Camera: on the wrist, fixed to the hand. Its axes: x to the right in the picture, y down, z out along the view.
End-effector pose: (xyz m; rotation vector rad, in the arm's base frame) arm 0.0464 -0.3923 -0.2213 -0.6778 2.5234 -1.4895
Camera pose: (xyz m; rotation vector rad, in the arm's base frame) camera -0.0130 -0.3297 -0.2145 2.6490 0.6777 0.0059
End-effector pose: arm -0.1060 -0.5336 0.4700 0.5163 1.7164 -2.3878
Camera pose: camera -0.1041 -0.4755 0.4058 1.8589 -0.2983 0.3127
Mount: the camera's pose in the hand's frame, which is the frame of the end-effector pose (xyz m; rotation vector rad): 0.0259 0.0383 -0.0732 -0.0399 0.9891 2.9766
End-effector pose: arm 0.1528 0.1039 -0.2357 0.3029 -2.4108 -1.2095
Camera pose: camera 0.1636 0.0651 -0.1590 -1.5410 -0.0741 0.5002
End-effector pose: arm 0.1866 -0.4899 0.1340 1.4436 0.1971 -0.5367
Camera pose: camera 0.2405 -0.4234 0.1466 0.4256 -1.0831 2.4528
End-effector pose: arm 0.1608 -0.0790 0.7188 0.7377 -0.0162 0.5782
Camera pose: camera 0.1499 0.0032 0.6937 0.2872 0.1618 -2.6045
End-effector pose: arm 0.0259 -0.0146 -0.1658 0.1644 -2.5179 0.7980
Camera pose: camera 0.0241 0.0593 -0.1208 -3.0203 0.0443 0.7485
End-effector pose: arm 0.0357 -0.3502 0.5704 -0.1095 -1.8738 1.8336
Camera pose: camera 0.0320 -0.2698 0.5384 2.1809 -0.2722 -0.5580
